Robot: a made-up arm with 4 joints.
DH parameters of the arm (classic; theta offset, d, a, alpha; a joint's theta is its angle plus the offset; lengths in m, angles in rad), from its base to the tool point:
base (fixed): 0 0.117 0 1.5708
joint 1: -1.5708 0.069 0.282 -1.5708
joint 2: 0 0.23 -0.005 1.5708
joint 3: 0 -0.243 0.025 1.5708
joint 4: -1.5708 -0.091 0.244 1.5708
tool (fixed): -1.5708 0.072 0 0
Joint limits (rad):
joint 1: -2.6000..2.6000
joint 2: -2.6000..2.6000
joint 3: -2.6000..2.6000
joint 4: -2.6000..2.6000
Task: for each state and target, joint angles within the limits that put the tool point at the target. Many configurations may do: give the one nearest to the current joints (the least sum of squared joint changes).
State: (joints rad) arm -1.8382 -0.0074 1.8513 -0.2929
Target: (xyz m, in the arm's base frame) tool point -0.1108 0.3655 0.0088
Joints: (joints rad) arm -1.7520 0.2354 1.6729 -0.2035
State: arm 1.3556 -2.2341 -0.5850 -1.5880
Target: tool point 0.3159 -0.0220 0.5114
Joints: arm 1.6505 -2.0409 -0.4873 -2.2340
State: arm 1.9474 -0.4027 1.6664 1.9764
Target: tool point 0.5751 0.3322 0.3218
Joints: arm 1.1409 -0.6999 1.7797 1.1572
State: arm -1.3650 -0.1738 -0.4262 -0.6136
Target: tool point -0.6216 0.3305 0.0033
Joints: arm -2.0000 -0.6410 -0.5329 -0.2526
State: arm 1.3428 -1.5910 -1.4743 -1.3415
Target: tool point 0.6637 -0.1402 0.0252
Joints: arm 0.6772 -1.5429 -1.5309 -1.4404
